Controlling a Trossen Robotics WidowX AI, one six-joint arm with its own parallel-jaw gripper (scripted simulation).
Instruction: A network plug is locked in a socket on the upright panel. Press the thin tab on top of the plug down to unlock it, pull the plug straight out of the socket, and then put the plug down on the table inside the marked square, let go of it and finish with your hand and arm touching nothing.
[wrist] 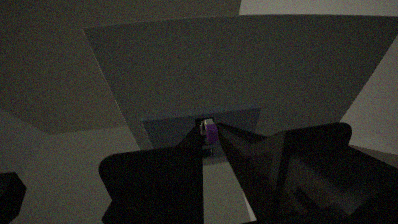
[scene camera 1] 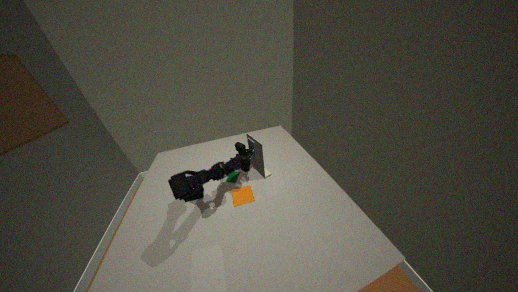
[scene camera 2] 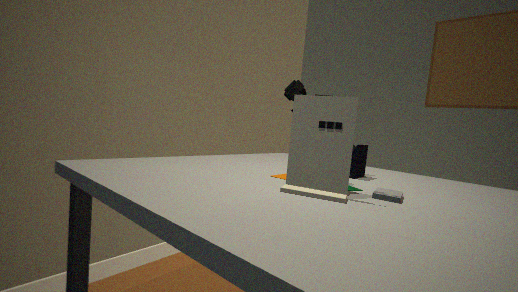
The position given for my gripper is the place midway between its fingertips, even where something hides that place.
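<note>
There's a panel here, and you'd find the panel (scene camera 2: 322, 132) and again the panel (wrist: 264, 74), and besides that there's my gripper (wrist: 207, 129).
</note>
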